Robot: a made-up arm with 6 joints.
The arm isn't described. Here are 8 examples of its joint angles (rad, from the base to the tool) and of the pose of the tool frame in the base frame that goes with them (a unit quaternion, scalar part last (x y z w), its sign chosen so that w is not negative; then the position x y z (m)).
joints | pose
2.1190 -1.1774 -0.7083 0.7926 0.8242 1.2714 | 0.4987 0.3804 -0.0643 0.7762 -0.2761 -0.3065 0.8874
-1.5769 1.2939 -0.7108 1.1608 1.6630 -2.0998 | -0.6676 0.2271 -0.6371 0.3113 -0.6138 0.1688 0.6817
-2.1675 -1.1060 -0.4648 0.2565 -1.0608 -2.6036 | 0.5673 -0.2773 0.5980 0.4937 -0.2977 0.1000 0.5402
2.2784 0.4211 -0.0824 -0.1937 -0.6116 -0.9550 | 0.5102 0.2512 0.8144 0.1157 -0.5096 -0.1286 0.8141
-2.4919 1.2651 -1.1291 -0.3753 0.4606 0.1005 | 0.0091 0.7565 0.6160 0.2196 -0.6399 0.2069 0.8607
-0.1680 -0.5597 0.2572 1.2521 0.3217 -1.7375 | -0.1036 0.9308 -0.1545 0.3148 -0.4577 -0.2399 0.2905
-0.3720 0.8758 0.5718 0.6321 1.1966 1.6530 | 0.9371 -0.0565 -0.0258 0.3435 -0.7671 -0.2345 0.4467
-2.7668 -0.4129 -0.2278 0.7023 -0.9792 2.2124 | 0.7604 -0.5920 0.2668 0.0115 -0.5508 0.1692 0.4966
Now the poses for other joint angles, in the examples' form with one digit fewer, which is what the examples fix.
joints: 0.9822 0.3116 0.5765 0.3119 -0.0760 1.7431
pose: 0.031 0.587 0.270 0.763 -0.536 -0.121 0.705
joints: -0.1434 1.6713 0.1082 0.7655 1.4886 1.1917
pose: 0.590 -0.762 -0.176 0.204 -0.860 0.198 0.360
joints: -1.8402 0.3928 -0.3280 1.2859 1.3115 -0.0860
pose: -0.272 0.385 0.860 0.196 -0.809 0.139 0.627
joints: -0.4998 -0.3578 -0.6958 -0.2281 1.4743 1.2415
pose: -0.786 -0.278 -0.380 0.400 -0.308 -0.060 0.062
